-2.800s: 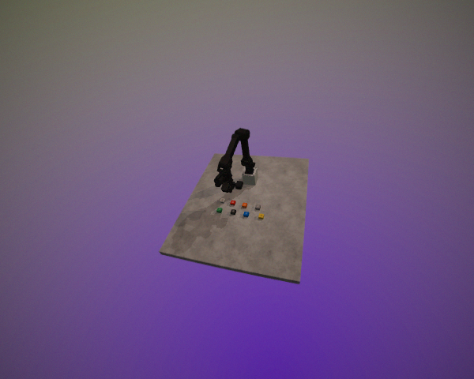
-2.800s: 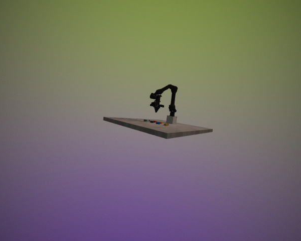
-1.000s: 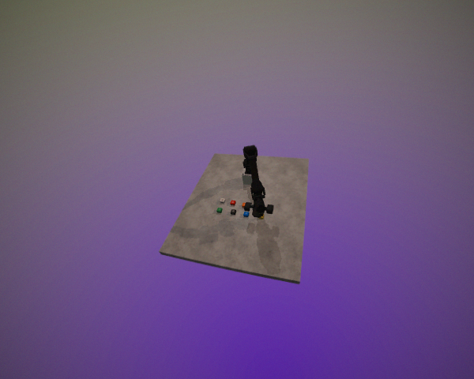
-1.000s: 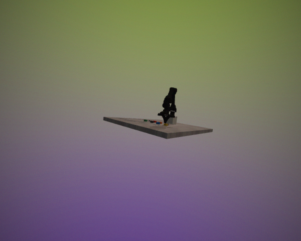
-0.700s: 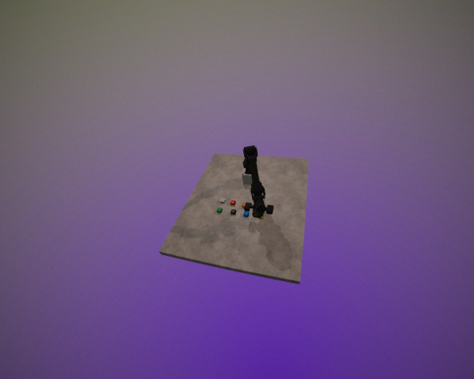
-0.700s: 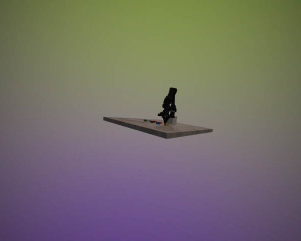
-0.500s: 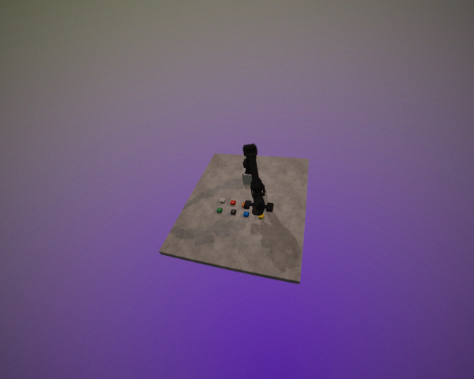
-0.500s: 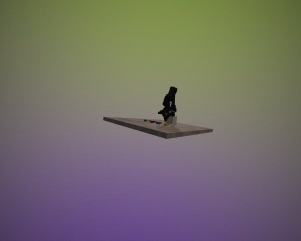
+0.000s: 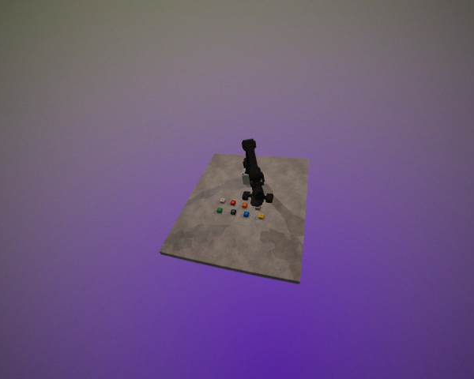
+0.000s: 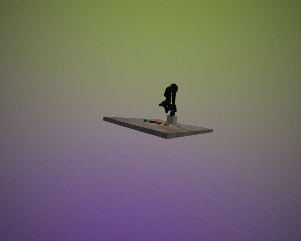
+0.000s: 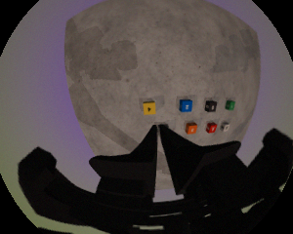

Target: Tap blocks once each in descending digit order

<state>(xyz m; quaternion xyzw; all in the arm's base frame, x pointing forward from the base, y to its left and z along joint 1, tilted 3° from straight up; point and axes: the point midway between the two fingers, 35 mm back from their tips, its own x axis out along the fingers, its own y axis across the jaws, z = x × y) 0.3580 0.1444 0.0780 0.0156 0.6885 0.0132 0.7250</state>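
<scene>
The orange block is 13 cm to the right of my gripper tip, 12 cm below it and 9 cm behind it. The rest, counted from my gripper tip: yellow block (12 cm below, 1 cm to the left, 1 cm behind); then grey block (12 cm below, 8 cm behind, 3 cm to the right); then blue block (12 cm below, 10 cm to the right, 1 cm behind).
</scene>
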